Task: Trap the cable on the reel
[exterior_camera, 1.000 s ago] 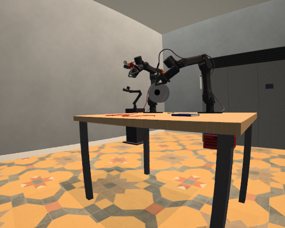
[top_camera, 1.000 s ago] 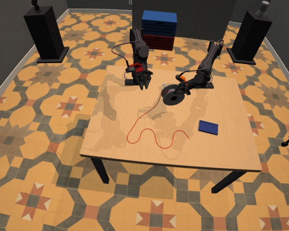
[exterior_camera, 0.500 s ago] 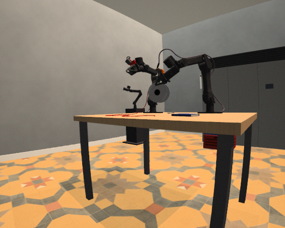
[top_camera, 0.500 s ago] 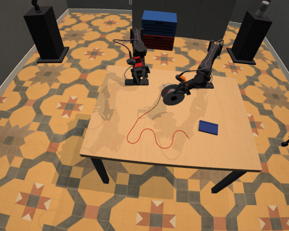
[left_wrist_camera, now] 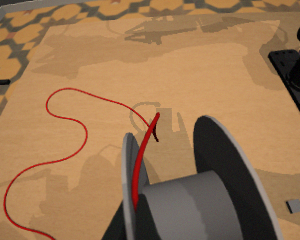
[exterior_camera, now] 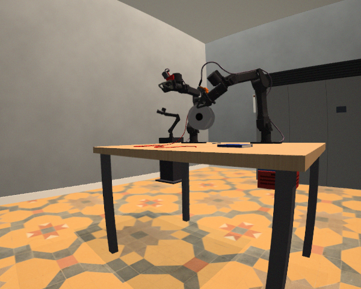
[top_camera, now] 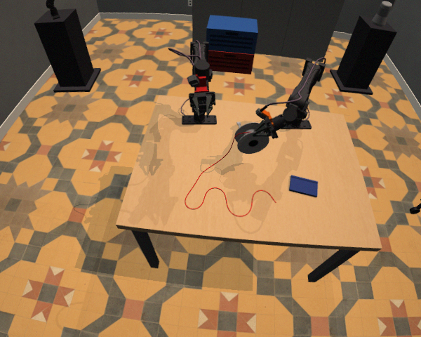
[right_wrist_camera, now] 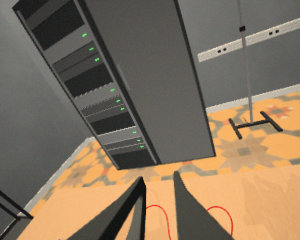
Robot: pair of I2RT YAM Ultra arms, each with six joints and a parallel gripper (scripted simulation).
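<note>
The grey reel is 60 mm below my left hand and 30 mm behind it. From my left hand the other things lie so: grey wrench (250 mm behind, 220 mm below, 20 mm to the right).
</note>
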